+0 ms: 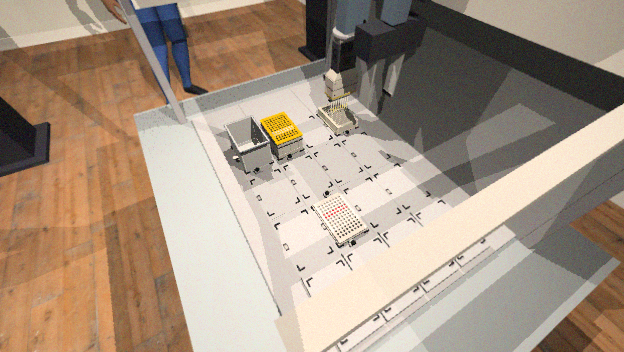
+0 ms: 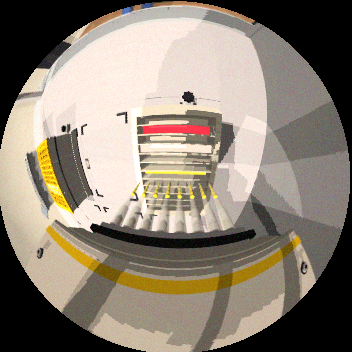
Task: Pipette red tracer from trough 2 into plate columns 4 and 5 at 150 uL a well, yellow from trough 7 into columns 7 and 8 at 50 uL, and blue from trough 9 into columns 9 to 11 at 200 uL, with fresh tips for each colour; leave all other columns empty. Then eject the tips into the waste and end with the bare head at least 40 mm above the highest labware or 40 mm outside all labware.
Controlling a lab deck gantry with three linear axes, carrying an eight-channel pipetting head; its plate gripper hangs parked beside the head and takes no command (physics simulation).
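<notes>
The pipetting head (image 1: 334,86) (image 2: 175,312) carries a row of tips (image 1: 340,103) (image 2: 167,195) above the trough reservoir (image 1: 331,124) (image 2: 175,111). The tips show yellow; whether they hold liquid I cannot tell. Red liquid (image 2: 176,130) and yellow liquid (image 2: 175,173) lie in separate troughs; the tips cover the reservoir's near part, and no blue shows. The plate (image 1: 350,227) has two neighbouring red columns (image 1: 336,212); the others look uncoloured. The yellow tip rack (image 1: 281,128) (image 2: 54,175) has openings and pale tips. My parked gripper (image 1: 382,100) is open and empty beside the head.
A tall grey open bin (image 1: 256,157), the waste, stands beside the tip rack. A pale front beam (image 1: 450,200) crosses the near side of the deck. A dark round knob (image 2: 188,96) is beyond the reservoir. A person in blue trousers (image 1: 162,30) stands behind the deck.
</notes>
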